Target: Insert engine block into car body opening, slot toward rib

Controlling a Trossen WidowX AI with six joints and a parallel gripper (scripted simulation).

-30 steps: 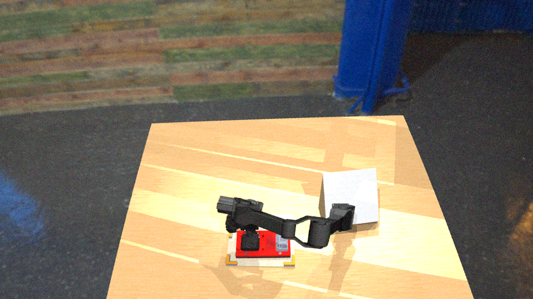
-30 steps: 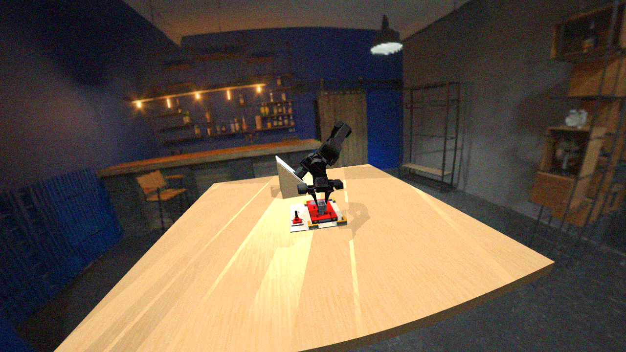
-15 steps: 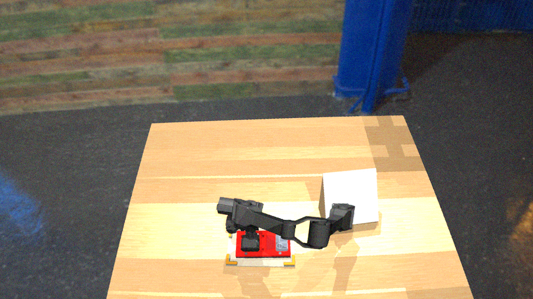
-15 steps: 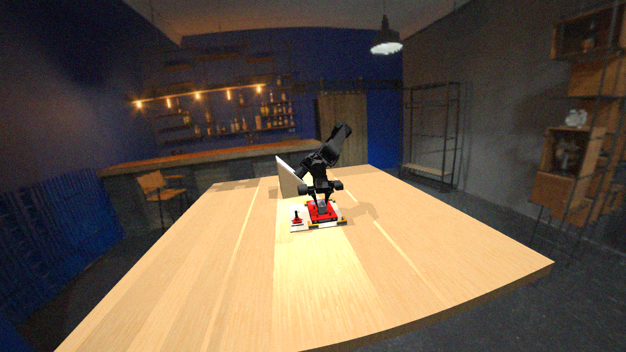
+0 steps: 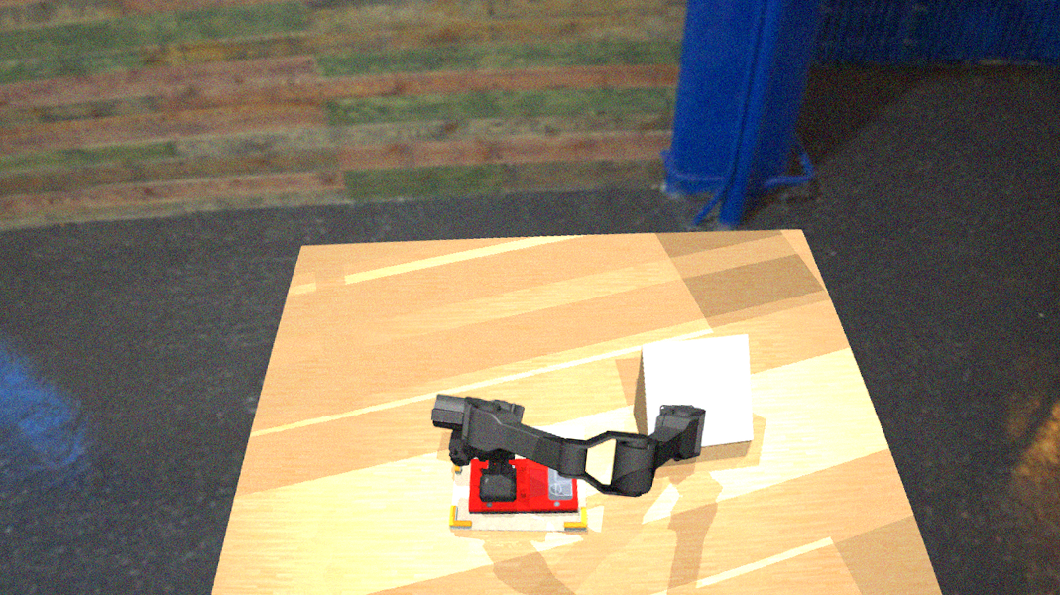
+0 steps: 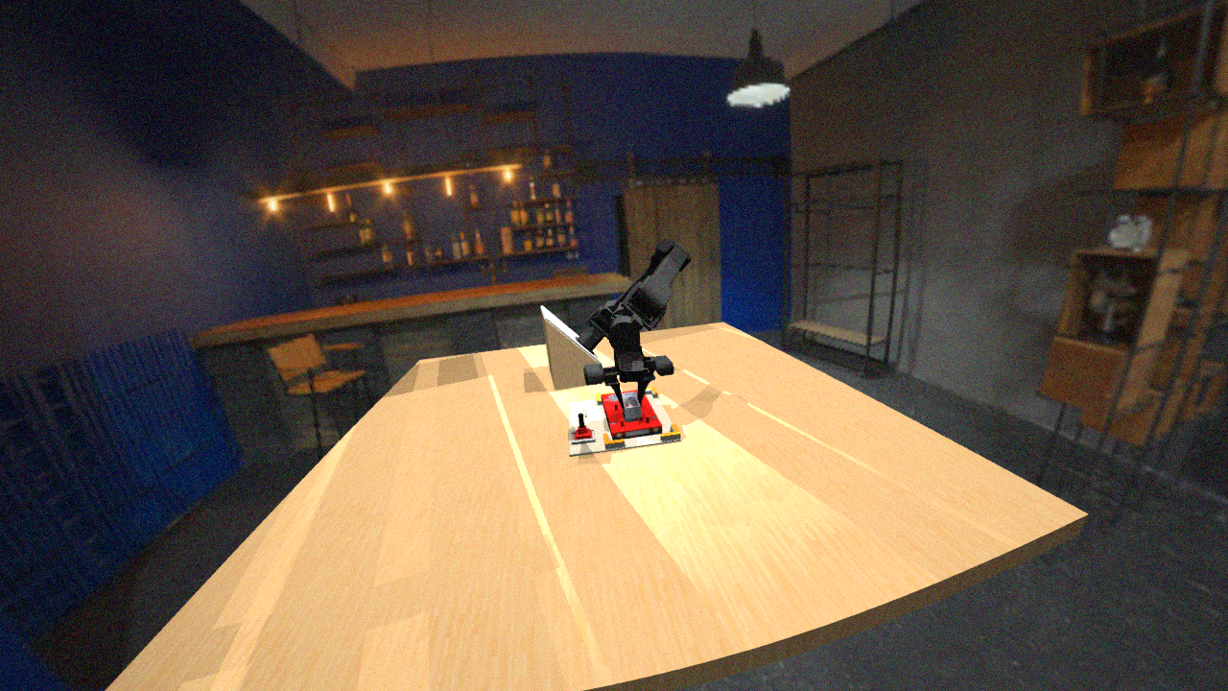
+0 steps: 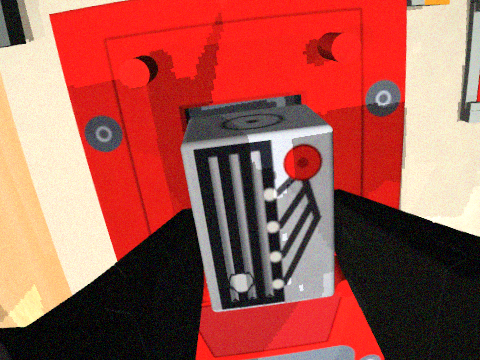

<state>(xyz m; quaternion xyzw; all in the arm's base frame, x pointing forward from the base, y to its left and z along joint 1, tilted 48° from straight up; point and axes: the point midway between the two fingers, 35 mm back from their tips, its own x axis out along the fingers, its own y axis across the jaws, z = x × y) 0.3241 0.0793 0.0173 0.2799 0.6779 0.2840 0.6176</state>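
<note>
Now: gripper tip 10 mm above the grey engine block.
</note>
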